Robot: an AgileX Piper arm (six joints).
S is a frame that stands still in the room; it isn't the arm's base.
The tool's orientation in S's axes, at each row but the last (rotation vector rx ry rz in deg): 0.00 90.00 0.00; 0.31 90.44 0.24; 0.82 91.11 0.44; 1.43 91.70 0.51; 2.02 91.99 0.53
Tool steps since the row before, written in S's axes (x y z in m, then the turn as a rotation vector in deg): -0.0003 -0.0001 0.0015 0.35 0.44 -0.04; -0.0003 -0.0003 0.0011 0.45 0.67 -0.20; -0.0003 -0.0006 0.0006 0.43 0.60 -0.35; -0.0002 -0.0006 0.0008 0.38 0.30 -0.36; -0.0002 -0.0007 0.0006 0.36 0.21 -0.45
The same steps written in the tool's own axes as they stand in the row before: -0.0015 -0.0001 -0.0003 0.04 0.44 0.35; -0.0011 -0.0003 -0.0003 0.20 0.67 0.45; -0.0006 -0.0006 -0.0003 0.35 0.60 0.43; -0.0008 -0.0006 -0.0002 0.35 0.30 0.39; -0.0006 -0.0007 -0.0002 0.44 0.20 0.37
